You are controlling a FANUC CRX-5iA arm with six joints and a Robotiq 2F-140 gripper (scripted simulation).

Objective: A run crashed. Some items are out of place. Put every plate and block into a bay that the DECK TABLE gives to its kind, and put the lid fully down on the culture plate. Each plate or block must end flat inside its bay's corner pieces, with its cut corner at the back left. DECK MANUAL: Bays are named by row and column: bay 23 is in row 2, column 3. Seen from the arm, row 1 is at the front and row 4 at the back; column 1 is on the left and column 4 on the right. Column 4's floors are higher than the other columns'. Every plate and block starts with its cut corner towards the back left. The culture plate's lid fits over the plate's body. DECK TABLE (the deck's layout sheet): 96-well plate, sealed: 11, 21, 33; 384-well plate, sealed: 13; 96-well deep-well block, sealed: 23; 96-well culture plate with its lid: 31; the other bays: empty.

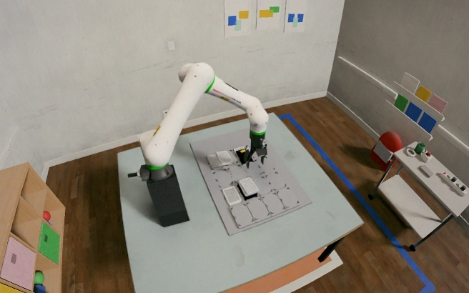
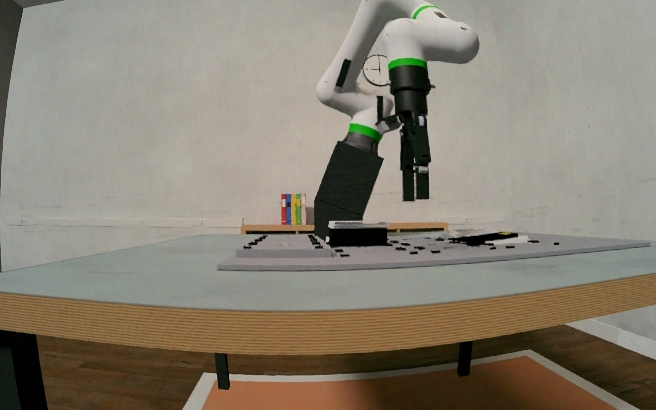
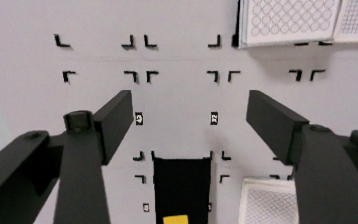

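The lid lies 18 cm to the left of my hand, 11 cm below it and 3 cm behind it. The rest, counted from my hand: white plate (25 cm behind, 17 cm to the left, 11 cm below); black deep-well block (13 cm to the right, 10 cm below, 8 cm behind).
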